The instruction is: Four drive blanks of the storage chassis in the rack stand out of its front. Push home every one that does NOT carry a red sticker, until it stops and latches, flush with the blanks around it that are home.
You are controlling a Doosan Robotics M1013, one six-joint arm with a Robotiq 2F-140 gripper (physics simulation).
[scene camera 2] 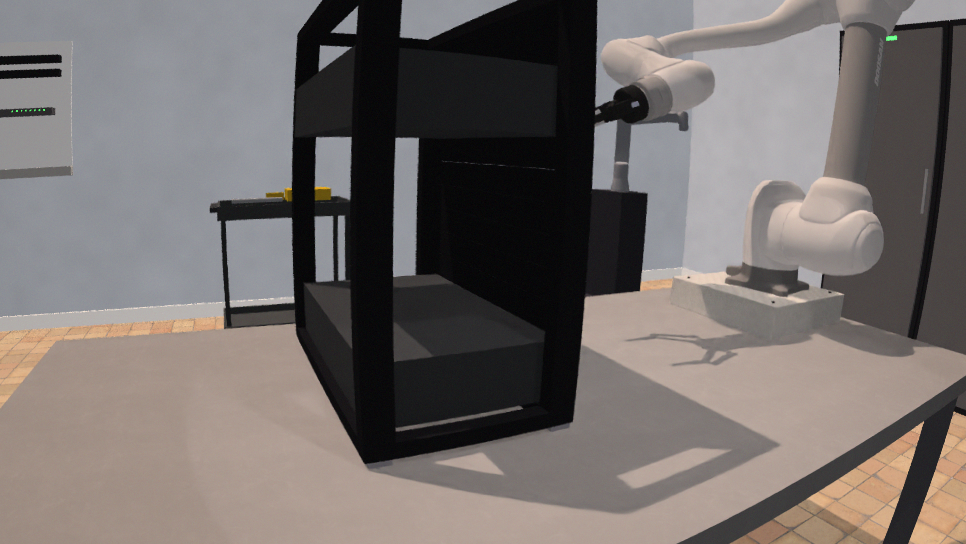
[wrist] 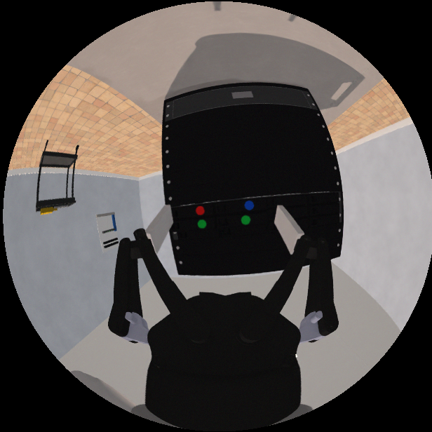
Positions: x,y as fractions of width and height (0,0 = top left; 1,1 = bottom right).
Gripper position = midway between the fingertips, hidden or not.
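Observation:
Wrist view: my gripper (wrist: 0.52,0.49), a black rack (wrist: 0.55,0.33). Scene camera 2: the rack (scene camera 2: 0.51,0.59).

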